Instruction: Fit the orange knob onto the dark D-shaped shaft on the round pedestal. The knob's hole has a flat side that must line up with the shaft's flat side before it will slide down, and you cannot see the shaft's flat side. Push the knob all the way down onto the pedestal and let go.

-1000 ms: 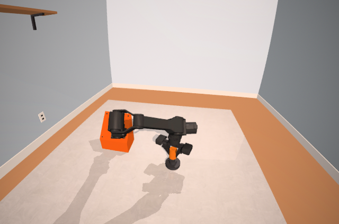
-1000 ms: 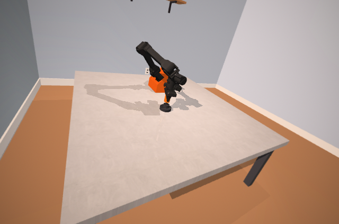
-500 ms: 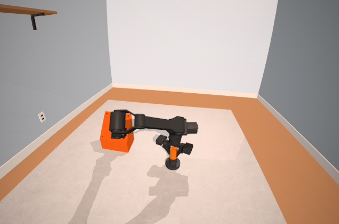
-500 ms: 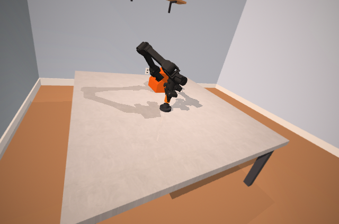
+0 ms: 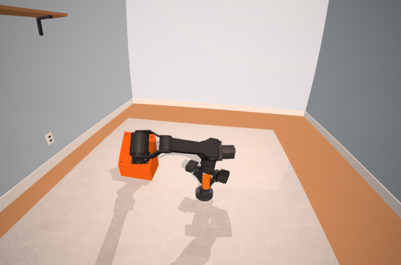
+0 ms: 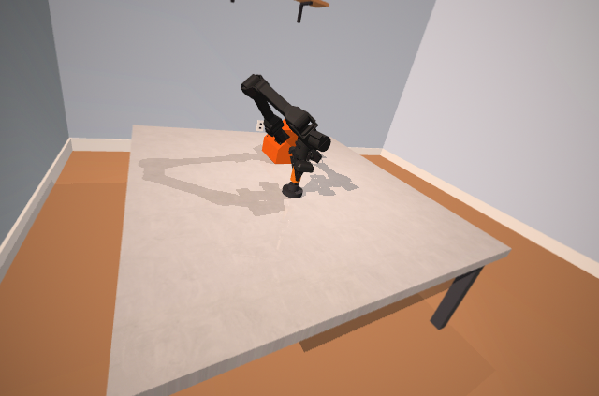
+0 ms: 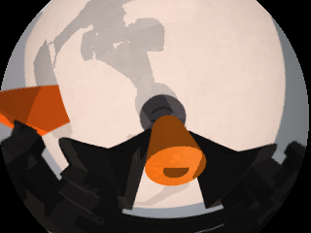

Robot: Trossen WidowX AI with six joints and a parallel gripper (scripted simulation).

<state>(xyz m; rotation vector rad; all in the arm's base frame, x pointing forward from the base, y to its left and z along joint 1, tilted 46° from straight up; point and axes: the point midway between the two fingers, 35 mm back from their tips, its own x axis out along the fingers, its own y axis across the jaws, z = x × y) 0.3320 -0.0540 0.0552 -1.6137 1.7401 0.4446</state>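
The orange knob is 20 mm above my gripper tip. From my gripper tip the other things lie so: shaft 10 mm behind, 40 mm below.
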